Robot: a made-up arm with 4 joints.
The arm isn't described. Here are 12 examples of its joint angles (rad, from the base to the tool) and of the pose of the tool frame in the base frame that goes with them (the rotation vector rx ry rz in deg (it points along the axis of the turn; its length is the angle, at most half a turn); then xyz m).
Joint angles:
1: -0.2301 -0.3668 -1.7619 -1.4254
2: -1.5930 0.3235 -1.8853 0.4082
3: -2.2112 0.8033 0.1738 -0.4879
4: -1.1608 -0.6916 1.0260 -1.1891
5: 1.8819 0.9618 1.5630 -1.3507
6: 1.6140 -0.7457 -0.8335 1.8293
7: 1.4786 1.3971 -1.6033 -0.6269
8: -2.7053 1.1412 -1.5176 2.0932
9: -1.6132 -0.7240 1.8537 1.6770
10: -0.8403 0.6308 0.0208 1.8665
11: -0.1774 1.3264 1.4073 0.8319
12: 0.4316 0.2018 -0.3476 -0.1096
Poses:
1: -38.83 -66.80 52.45 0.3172 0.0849 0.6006
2: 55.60 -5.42 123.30 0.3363 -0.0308 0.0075
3: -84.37 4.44 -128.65 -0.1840 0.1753 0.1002
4: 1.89 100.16 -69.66 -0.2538 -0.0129 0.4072
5: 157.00 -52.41 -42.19 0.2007 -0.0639 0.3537
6: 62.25 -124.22 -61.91 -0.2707 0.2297 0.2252
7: -82.07 -69.50 -49.48 -0.3855 -0.3580 0.4399
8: -160.26 -15.49 -8.49 0.0083 -0.1589 -0.1413
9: 69.15 -46.14 21.25 -0.1169 -0.1338 0.2791
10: -65.53 -54.52 -51.24 0.1809 0.1894 0.2184
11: -54.37 -80.85 -69.78 0.0169 -0.0650 0.1245
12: 102.45 5.07 -124.06 0.0601 0.2605 0.4964
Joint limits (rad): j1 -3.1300..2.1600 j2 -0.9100..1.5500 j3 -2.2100..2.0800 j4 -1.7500..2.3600
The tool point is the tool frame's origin. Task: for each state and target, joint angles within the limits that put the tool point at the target. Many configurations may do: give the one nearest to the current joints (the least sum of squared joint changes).
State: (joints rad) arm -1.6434 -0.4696 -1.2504 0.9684
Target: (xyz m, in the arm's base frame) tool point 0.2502 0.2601 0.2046
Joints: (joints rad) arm -1.7145 -0.4776 -1.2735 0.7863
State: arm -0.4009 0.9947 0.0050 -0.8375
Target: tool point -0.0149 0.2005 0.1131
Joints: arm -1.0464 0.6774 0.5228 -0.8718
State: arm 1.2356 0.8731 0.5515 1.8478
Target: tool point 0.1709 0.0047 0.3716
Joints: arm 0.8186 1.2201 0.8571 1.7628
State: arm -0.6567 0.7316 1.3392 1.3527
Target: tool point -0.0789 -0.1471 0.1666
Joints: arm -0.4713 0.7251 1.8194 0.8792
